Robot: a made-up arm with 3 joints. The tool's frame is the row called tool.
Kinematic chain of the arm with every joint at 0, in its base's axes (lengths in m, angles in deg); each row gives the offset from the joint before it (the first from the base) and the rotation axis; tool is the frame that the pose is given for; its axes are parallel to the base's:
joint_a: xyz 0 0 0.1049 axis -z
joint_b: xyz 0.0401 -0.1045 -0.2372 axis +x
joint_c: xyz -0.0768 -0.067 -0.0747 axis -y
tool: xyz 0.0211 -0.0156 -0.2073
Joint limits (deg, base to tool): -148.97..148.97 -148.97..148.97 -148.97..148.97
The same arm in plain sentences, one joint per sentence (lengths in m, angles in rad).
The arm has three revolute joints in a row. What follows holds with every joint at zero, and every direction is one of the base frame's. The first joint lies 0.1049 m along +z from the base frame's origin and turns about -z, from -2.6 to 2.6 rad. The second joint lies 0.0401 m along +x and 0.1045 m along -y and 0.2372 m along -z from the first joint and turns about +x, from -2.6 to 2.6 rad. The third joint lies 0.0768 m along -x and 0.067 m along -y and 0.0747 m along -z from the second joint and turns about -y, from -2.6 to 2.6 rad. The tool frame, which is the frame that the pose is given for, lies 0.0211 m along +x and 0.0156 m along -y and 0.2073 m along -z from the third joint; its axes are parallel to the base frame's.
